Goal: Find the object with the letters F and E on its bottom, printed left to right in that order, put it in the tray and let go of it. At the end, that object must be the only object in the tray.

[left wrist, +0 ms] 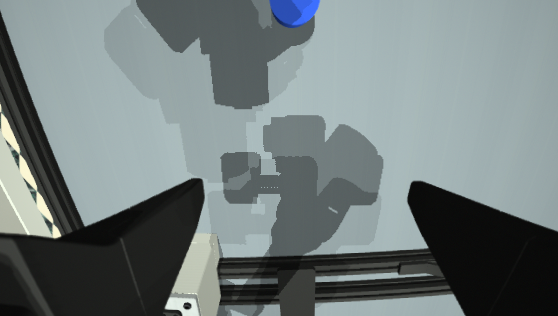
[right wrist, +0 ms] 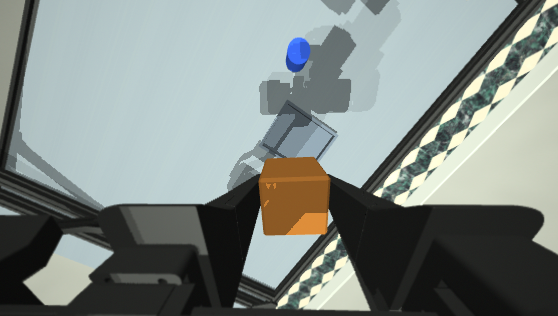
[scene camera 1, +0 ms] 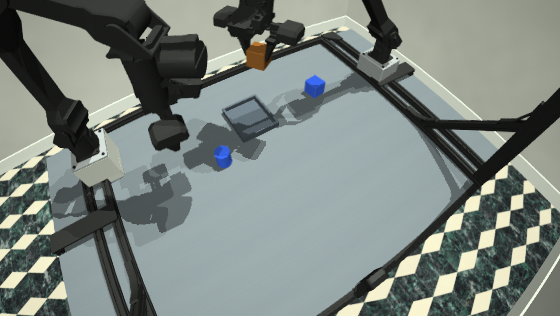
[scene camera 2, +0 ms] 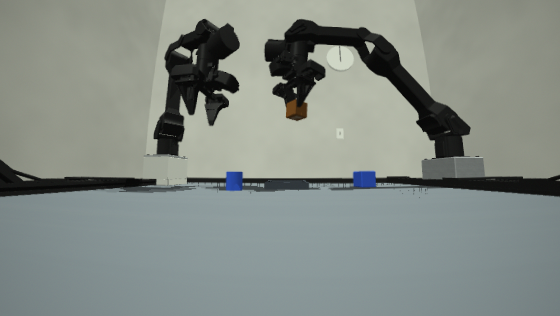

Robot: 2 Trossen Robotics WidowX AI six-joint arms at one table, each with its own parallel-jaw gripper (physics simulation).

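Seen in the pictures: left gripper, fingertip midpoint: (left wrist: pixel 307 189) (scene camera 2: pixel 202 120); right gripper, fingertip midpoint: (right wrist: pixel 292 179) (scene camera 1: pixel 256 58) (scene camera 2: pixel 293 109); left arm's base, link origin: (scene camera 1: pixel 87 148) (scene camera 2: pixel 166 156); right arm's base, link origin: (scene camera 1: pixel 380 56) (scene camera 2: pixel 450 158).
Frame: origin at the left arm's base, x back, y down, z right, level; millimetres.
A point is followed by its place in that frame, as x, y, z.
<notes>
An orange cube (scene camera 1: pixel 257 59) {-452, -129, 83} (scene camera 2: pixel 296 111) {-465, -108, 93} (right wrist: pixel 295 205) {-463, -145, 66} is held high above the table by my right gripper (scene camera 2: pixel 296 101) {-456, -123, 71} (right wrist: pixel 292 179) {-456, -123, 71}, which is shut on it. Its bottom is dark in scene camera 2, with no readable letters; small marks on a side in the right wrist view are too small to read. The grey tray (scene camera 1: pixel 262 132) {-441, 93, 109} (scene camera 2: pixel 286 185) {-437, 90, 109} (right wrist: pixel 325 126) {-377, 81, 16} holds nothing. A blue cylinder (scene camera 1: pixel 223 157) {-311, 56, 159} (scene camera 2: pixel 234 181) {-321, 78, 161} (left wrist: pixel 294 11) {-304, 56, 143} (right wrist: pixel 298 52) {-316, 56, 142} stands on the table left of the tray. A blue cube (scene camera 1: pixel 315 86) {-644, 54, 56} (scene camera 2: pixel 364 179) {-649, 77, 61} sits to its right. My left gripper (scene camera 2: pixel 201 119) {-223, -75, 144} (left wrist: pixel 307 189) {-223, -75, 144} is open and empty, high above the table.
Black rails edge the table. The left arm's white base (scene camera 1: pixel 100 162) {-24, 13, 50} (scene camera 2: pixel 165 170) {-41, 52, 50} and the right arm's base (scene camera 1: pixel 377 67) {-858, 29, 90} (scene camera 2: pixel 453 167) {-860, 49, 108} stand at opposite sides. A diagonal black frame bar (scene camera 1: pixel 510 142) {-882, -75, 524} crosses the right of scene camera 1.
</notes>
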